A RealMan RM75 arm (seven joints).
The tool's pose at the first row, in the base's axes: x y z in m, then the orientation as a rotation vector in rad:
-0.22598 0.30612 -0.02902 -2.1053 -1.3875 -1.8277
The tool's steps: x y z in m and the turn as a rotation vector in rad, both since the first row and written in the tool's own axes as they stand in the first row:
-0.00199 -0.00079 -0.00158 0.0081 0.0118 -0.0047
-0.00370 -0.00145 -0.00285 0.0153 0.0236 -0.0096
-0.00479 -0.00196 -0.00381 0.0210 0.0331 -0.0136
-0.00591 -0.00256 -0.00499 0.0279 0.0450 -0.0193
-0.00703 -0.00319 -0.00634 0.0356 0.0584 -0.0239
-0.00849 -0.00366 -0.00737 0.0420 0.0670 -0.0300
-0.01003 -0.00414 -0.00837 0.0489 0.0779 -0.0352
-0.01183 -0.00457 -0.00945 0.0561 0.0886 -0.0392
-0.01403 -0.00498 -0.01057 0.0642 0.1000 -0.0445
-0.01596 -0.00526 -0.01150 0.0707 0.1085 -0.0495
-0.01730 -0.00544 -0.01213 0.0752 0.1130 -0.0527
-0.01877 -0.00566 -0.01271 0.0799 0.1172 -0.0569
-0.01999 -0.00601 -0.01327 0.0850 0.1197 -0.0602
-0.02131 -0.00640 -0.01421 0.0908 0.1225 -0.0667
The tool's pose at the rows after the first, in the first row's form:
-0.22753 0.30457 -0.03053 -2.0858 -1.3961 -1.8300
-0.22879 0.30328 -0.03185 -2.0666 -1.4042 -1.8332
-0.22976 0.30243 -0.03268 -2.0512 -1.4107 -1.8358
-0.23095 0.30150 -0.03352 -2.0318 -1.4195 -1.8395
-0.23230 0.30049 -0.03432 -2.0105 -1.4269 -1.8430
-0.23327 0.29936 -0.03541 -1.9951 -1.4365 -1.8446
-0.23422 0.29820 -0.03659 -1.9770 -1.4446 -1.8471
-0.23517 0.29682 -0.03792 -1.9594 -1.4512 -1.8486
-0.23611 0.29517 -0.03955 -1.9400 -1.4598 -1.8499
-0.23685 0.29371 -0.04096 -1.9250 -1.4677 -1.8507
-0.23734 0.29269 -0.04193 -1.9164 -1.4732 -1.8501
-0.23780 0.29165 -0.04305 -1.9077 -1.4801 -1.8494
-0.23835 0.29084 -0.04403 -1.9011 -1.4865 -1.8467
-0.23921 0.28979 -0.04500 -1.8927 -1.4972 -1.8445

